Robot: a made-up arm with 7 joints.
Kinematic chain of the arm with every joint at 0, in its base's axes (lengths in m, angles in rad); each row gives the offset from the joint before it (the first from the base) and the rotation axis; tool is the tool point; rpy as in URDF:
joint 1: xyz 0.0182 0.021 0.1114 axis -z
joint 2: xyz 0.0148 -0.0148 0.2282 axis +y
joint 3: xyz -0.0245 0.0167 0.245 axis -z
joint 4: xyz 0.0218 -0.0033 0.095 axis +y
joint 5: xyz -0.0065 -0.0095 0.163 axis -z
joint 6: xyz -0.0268 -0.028 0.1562 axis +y
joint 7: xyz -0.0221 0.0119 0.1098 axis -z
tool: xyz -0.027 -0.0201 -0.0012 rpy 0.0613 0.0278 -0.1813
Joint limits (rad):
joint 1: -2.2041..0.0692
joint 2: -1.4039..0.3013
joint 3: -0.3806..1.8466
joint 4: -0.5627..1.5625
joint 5: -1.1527..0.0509
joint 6: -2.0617..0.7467
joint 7: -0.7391..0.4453
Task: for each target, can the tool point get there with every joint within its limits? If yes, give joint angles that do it. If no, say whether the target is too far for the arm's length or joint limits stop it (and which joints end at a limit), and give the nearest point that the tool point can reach.
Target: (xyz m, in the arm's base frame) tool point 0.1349 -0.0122 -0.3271
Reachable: no: joint limits stop it (at a limit: joint 1, joint 2, joint 3, joint 4, joint 5, joint 7) | nearest point 0.4520 -0.1352 0.1421 | short by 0.580 m
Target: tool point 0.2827 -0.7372 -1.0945
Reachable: no: too far | nearest point 0.2227 -0.5652 0.1169 | short by 1.225 m
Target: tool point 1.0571 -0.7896 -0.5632
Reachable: no: too far | nearest point 0.4895 -0.4715 0.1561 | short by 0.970 m
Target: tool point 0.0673 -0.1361 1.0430
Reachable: yes | joints -0.8438 -0.5349 0.2695 0.7785 -0.5857 0.4263 -0.0824
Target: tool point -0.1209 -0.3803 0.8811
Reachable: yes | joints -0.6238 -0.6231 0.9002 0.8584 -0.4739 -0.9515 -0.5784
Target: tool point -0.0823 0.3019 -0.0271
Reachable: no: joint limits stop it (at a limit: joint 1, joint 2, joint 4, joint 5) | nearest point -0.4679 0.1986 0.2107 | short by 0.465 m
